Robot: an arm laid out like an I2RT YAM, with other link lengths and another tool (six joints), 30 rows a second.
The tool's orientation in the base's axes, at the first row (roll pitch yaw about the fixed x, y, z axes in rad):
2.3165, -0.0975, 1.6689
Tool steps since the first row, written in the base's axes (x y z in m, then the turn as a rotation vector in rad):
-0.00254, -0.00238, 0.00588, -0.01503, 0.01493, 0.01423
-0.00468, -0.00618, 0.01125, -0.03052, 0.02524, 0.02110
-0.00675, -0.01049, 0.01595, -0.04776, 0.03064, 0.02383
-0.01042, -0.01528, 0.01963, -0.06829, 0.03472, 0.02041
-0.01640, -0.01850, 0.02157, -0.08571, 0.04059, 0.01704
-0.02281, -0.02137, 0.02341, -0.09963, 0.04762, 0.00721
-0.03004, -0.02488, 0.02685, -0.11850, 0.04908, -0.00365
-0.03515, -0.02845, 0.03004, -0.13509, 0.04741, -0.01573
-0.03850, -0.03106, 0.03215, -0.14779, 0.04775, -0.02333
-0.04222, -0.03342, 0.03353, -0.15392, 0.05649, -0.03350
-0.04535, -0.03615, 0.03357, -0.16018, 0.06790, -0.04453
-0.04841, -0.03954, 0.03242, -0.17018, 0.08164, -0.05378
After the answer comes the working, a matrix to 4 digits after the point.
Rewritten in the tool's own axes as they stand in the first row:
-0.00154, 0.00258, -0.00614, 0.01764, 0.00008, -0.01844
-0.00457, 0.00506, -0.01184, 0.03003, -0.00551, -0.03289
-0.00818, 0.00711, -0.01711, 0.03732, -0.01531, -0.04648
-0.01221, 0.00732, -0.02291, 0.04303, -0.03183, -0.05849
-0.01463, 0.00467, -0.02900, 0.05022, -0.04621, -0.06802
-0.01666, 0.00165, -0.03528, 0.05758, -0.06292, -0.07051
-0.01910, -0.00075, -0.04332, 0.05981, -0.08374, -0.07664
-0.02183, -0.00188, -0.04967, 0.05860, -0.10389, -0.08074
-0.02388, -0.00261, -0.05388, 0.05943, -0.11811, -0.08476
-0.02572, -0.00413, -0.05784, 0.06769, -0.12977, -0.08113
-0.02812, -0.00623, -0.06051, 0.07853, -0.14216, -0.07665
-0.03129, -0.00914, -0.06241, 0.09222, -0.15581, -0.07576

The tool's axes in the first row as the columns of a matrix, in the base's axes (rounded; the answer above uses it unrounded):
-0.0975, 0.6822, 0.7246
0.9905, -0.0047, 0.1377
0.0973, 0.7311, -0.6753

